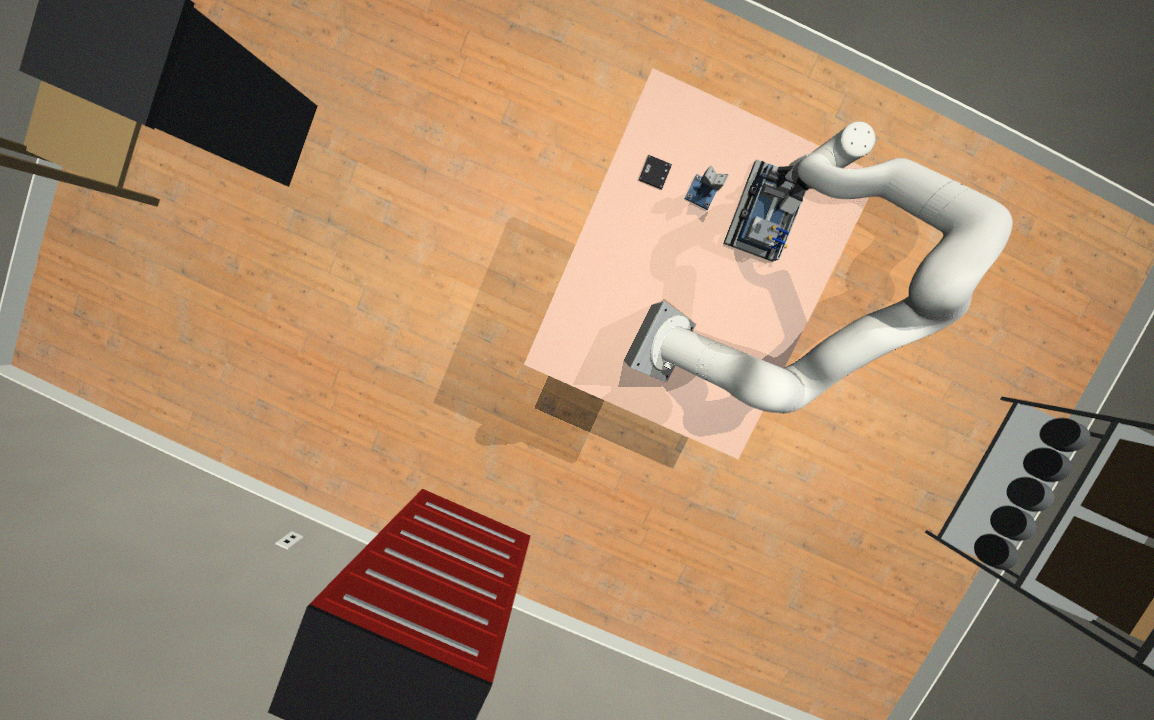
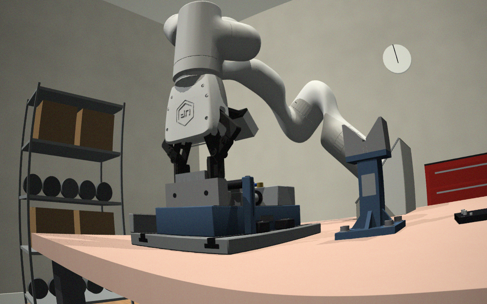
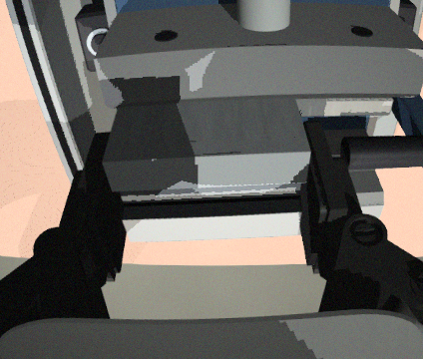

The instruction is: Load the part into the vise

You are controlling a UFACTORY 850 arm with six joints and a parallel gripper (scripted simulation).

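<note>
Right now my hand is right at the part. Also, from my hand: cylinder rod 90 mm behind, 10 mm to the left, 30 mm below; moving jaw 40 mm behind, 20 mm to the left, 30 mm below; work stop rod 70 mm to the left, 20 mm below.
</note>
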